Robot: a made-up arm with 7 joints. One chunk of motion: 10 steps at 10 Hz.
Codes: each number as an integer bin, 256 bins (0 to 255) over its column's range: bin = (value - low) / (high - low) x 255, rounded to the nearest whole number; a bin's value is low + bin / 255 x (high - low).
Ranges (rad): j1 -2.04..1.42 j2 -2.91..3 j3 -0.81..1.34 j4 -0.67..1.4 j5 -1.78..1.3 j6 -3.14..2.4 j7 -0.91..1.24
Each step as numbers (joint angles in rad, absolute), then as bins.
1 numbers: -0.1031 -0.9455 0.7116 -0.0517 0.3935 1.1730 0.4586
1 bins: 143 85 180 76 180 199 162
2 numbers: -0.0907 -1.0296 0.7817 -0.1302 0.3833 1.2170 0.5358
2 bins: 144 81 189 66 179 201 171
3 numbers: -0.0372 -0.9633 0.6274 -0.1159 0.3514 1.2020 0.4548
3 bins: 148 84 170 68 176 200 162
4 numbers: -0.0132 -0.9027 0.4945 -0.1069 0.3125 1.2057 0.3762
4 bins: 149 87 155 69 173 200 153
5 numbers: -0.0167 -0.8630 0.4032 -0.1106 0.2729 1.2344 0.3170
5 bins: 149 88 144 69 170 201 146
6 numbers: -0.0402 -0.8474 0.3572 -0.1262 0.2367 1.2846 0.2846
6 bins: 147 89 138 67 167 204 142
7 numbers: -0.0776 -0.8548 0.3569 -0.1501 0.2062 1.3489 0.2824
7 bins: 145 89 138 64 164 207 141
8 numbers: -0.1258 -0.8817 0.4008 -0.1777 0.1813 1.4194 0.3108
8 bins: 141 88 144 61 162 210 145
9 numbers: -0.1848 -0.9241 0.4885 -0.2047 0.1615 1.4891 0.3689
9 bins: 137 86 154 57 161 213 152
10 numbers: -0.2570 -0.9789 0.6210 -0.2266 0.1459 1.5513 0.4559
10 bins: 131 83 170 55 159 216 162
